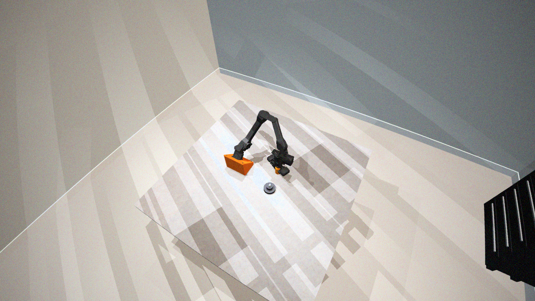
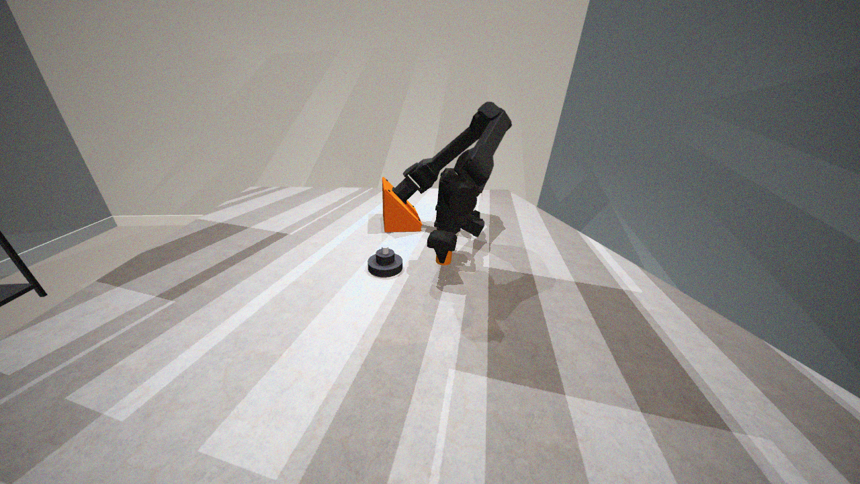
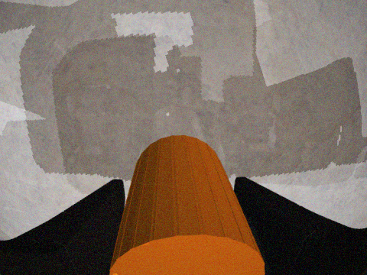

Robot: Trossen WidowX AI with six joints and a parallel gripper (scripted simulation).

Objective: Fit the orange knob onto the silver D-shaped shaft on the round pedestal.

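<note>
Right now the orange knob is 3 cm above my gripper tip. The rest, counted from my gripper tip: round dark pedestal: 15 cm to the right, 3 cm ahead, 2 cm above.
</note>
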